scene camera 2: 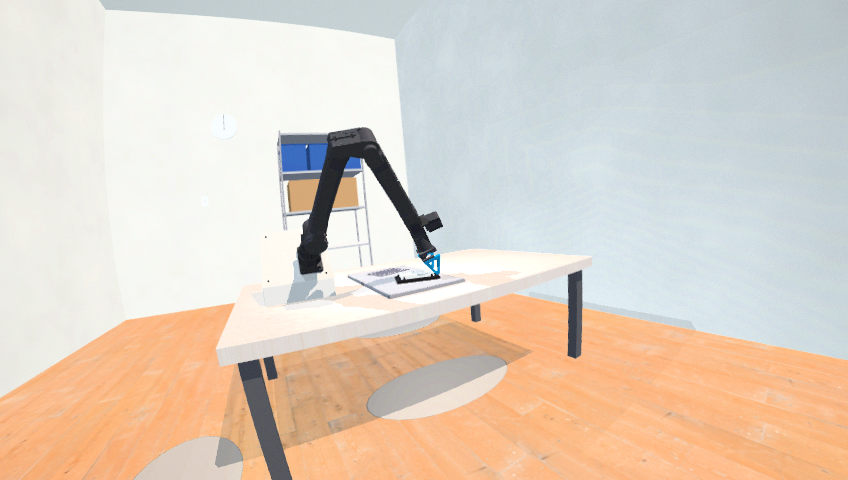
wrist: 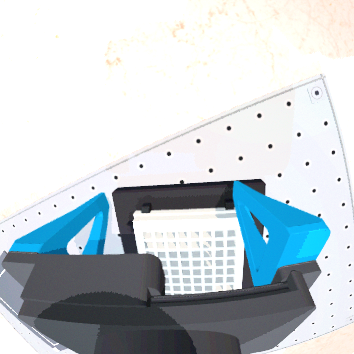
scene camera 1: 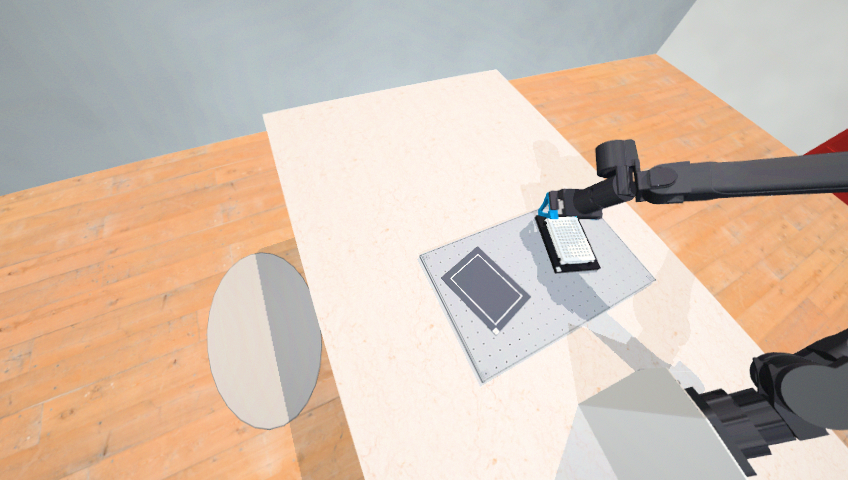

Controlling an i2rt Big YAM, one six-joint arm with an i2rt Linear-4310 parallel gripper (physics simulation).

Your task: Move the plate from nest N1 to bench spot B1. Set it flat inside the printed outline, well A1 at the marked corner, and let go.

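Frame: origin at the arm's base, x ahead, y left, z up, level; metres.
Seen in the pictures: gripper, fingertip midpoint: (scene camera 2: 435,270) (wrist: 168,193) (scene camera 1: 554,213); arm's base, link origin: (scene camera 2: 309,260) (scene camera 1: 709,427).
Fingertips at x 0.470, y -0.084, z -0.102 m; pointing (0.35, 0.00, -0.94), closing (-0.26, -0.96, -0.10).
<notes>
Pixels of each thing's middle, then the offset from my fingertips to it. "*": a spot on its surface instead. Level surfaces: height alone.
- white well plate, body centre: (wrist: 192,278) (scene camera 1: 569,239) (scene camera 2: 416,274) 0.081 m back, 0.009 m left, 0.000 m up
- black nest N1, body centre: (wrist: 192,272) (scene camera 1: 567,240) (scene camera 2: 416,276) 0.080 m back, 0.009 m left, 0.008 m down
- printed outline B1, surface spot: (scene camera 1: 499,274) * 0.100 m back, 0.221 m left, 0.017 m down
- white marked corner, surface spot: (scene camera 1: 496,331) * 0.211 m back, 0.290 m left, 0.017 m down
- pale table, surface height: 0.032 m down
The white well plate (scene camera 1: 571,240) (scene camera 2: 420,273) (wrist: 200,217) sits in the black nest N1 (scene camera 1: 552,249) (scene camera 2: 410,280) (wrist: 175,197). My gripper (scene camera 1: 548,214) (scene camera 2: 436,272) (wrist: 168,193) is open, with nothing held, at the plate's end away from the nest's white corner mark. In the wrist view its blue fingers stand apart on either side; the left one is clear of the plate, the right one overlaps its right edge. Their exact height is hard to tell. The printed outline B1 (scene camera 1: 499,274) lies on a dark pad, with a white marked corner (scene camera 1: 496,331). My gripper body hides the plate's near end.
The perforated grey board (scene camera 1: 624,261) (scene camera 2: 389,292) (wrist: 300,165) carries both the nest and the dark pad. It lies on the pale table (scene camera 1: 357,178) (scene camera 2: 523,261). A grey box-like block (scene camera 1: 648,416) stands beside the arm's base. A shelf rack (scene camera 2: 280,196) is in the background.
</notes>
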